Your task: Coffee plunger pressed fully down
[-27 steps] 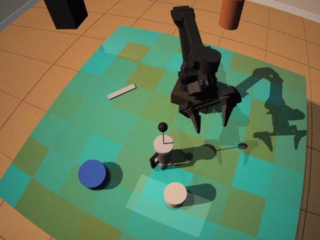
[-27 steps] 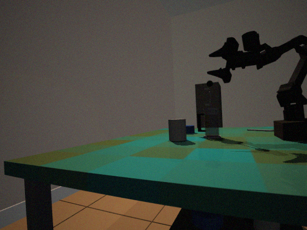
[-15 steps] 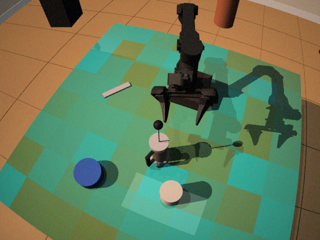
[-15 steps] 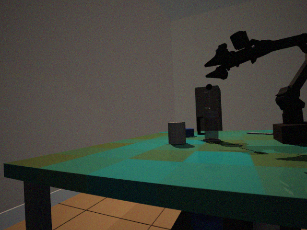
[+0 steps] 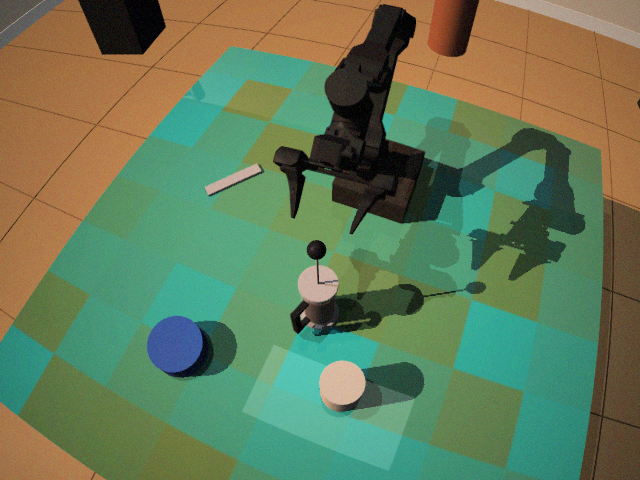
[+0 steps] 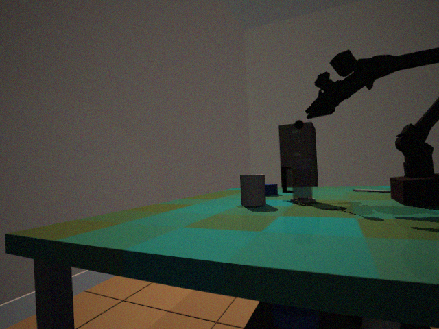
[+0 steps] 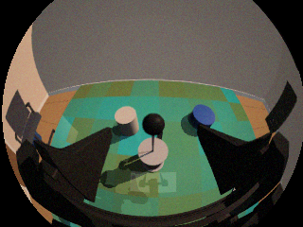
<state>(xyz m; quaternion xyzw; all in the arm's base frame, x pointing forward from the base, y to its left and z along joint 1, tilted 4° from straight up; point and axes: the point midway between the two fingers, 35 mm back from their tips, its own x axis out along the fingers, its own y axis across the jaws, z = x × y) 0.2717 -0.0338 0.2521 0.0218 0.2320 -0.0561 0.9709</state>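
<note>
My gripper tip is 40 mm short of the coffee press, 10 mm to the left of it and 160 mm above it. Also, from my gripper tip: flat pale bar: 270 mm behind, 290 mm to the right, 290 mm below.
</note>
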